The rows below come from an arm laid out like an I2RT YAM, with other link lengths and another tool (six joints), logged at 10 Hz.
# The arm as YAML. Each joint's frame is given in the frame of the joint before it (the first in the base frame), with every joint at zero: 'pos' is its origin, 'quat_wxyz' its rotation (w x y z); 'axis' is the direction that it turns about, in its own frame. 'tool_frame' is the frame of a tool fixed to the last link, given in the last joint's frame.
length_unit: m
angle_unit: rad
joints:
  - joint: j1
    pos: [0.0, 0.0, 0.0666]
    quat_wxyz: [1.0, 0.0, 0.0, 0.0]
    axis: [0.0, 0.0, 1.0]
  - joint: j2
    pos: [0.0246, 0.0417, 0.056]
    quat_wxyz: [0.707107, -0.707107, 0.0, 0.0]
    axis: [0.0, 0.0, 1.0]
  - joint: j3
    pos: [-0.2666, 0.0, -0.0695]
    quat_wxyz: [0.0, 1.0, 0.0, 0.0]
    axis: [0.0, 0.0, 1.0]
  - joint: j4
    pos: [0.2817, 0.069, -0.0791]
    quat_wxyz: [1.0, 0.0, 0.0, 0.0]
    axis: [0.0, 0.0, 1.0]
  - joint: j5
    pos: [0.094, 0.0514, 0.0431]
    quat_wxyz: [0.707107, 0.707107, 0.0, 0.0]
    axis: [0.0, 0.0, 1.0]
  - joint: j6
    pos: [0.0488, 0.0, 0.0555]
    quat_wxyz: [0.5, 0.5, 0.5, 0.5]
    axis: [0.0, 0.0, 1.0]
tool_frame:
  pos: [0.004, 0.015, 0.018]
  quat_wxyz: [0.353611, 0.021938, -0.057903, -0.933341]
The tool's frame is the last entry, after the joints.
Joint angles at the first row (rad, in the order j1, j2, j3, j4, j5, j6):
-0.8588, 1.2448, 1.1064, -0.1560, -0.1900, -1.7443
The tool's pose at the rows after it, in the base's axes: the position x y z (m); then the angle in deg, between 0 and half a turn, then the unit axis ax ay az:
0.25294 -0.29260 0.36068 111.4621 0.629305 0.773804 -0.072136
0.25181 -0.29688 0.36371 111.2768 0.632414 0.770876 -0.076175
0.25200 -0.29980 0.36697 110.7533 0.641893 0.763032 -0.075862
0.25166 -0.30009 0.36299 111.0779 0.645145 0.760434 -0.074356
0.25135 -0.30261 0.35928 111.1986 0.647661 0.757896 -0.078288
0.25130 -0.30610 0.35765 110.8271 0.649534 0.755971 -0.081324
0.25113 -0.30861 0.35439 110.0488 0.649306 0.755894 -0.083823
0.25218 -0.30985 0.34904 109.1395 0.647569 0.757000 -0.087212
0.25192 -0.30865 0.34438 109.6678 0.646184 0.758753 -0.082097
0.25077 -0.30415 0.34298 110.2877 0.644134 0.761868 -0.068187
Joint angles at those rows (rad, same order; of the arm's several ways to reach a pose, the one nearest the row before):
-0.8754, 1.2586, 1.1237, -0.1680, -0.1870, -1.7404
-0.8847, 1.2684, 1.1391, -0.1695, -0.1867, -1.7411
-0.8872, 1.2766, 1.1512, -0.1625, -0.1781, -1.7240
-0.8879, 1.2763, 1.1403, -0.1572, -0.1757, -1.7181
-0.8916, 1.2818, 1.1322, -0.1446, -0.1703, -1.7188
-0.8972, 1.2899, 1.1286, -0.1259, -0.1698, -1.7190
-0.9020, 1.2931, 1.1122, -0.0925, -0.1733, -1.7209
-0.9019, 1.2954, 1.0865, -0.0483, -0.1732, -1.7244
-0.9018, 1.2924, 1.0739, -0.0491, -0.1805, -1.7234
-0.9001, 1.2783, 1.0662, -0.0689, -0.1986, -1.7152

